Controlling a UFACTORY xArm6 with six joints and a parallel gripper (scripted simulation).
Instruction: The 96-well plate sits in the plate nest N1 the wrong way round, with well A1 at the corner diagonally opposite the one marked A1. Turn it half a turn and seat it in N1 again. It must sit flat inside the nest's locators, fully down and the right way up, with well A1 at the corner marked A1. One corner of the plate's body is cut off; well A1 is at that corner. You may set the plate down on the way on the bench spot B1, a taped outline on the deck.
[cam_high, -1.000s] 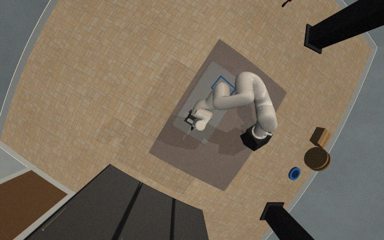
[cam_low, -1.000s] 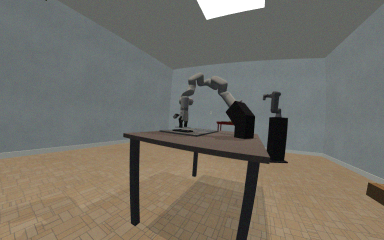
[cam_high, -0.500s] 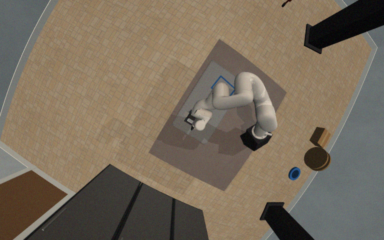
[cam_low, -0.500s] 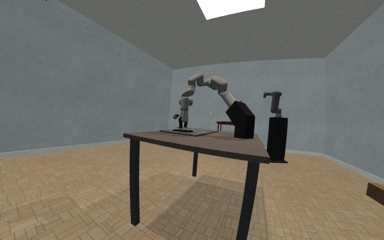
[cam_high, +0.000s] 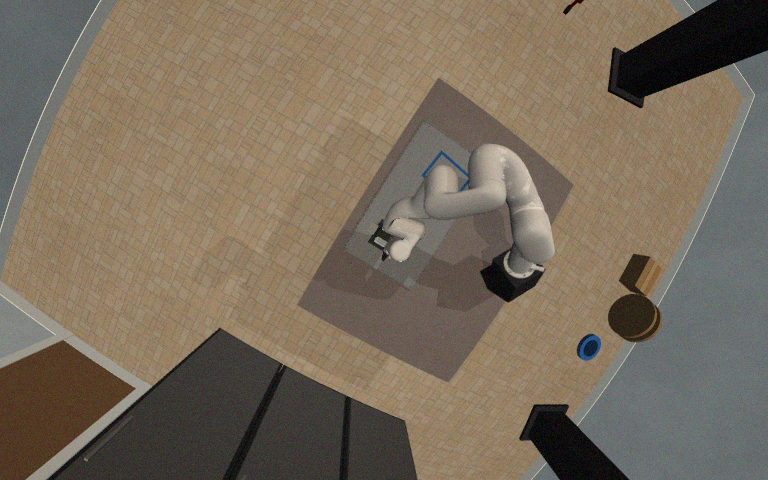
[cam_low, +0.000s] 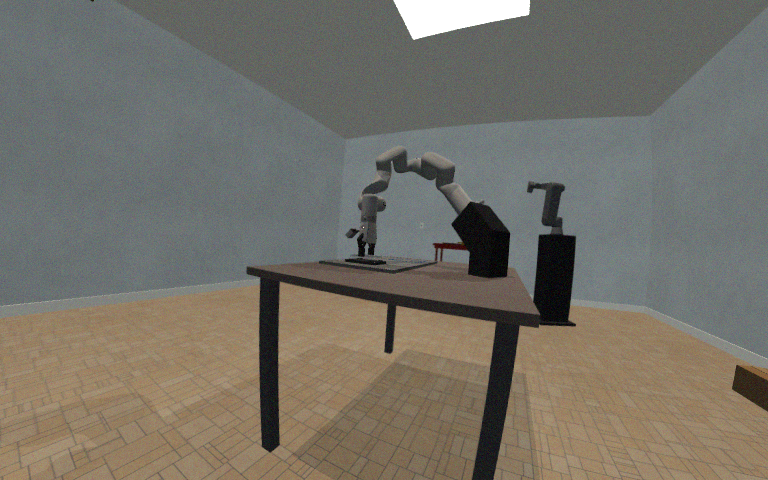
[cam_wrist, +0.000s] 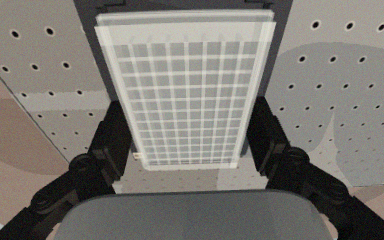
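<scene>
Now: the dark plate nest N1 40 mm below my hand. The rest, counted from my hand: A1 corner mark 50 mm behind, 80 mm to the left, 30 mm below; then 96-well plate 10 mm below.
</scene>
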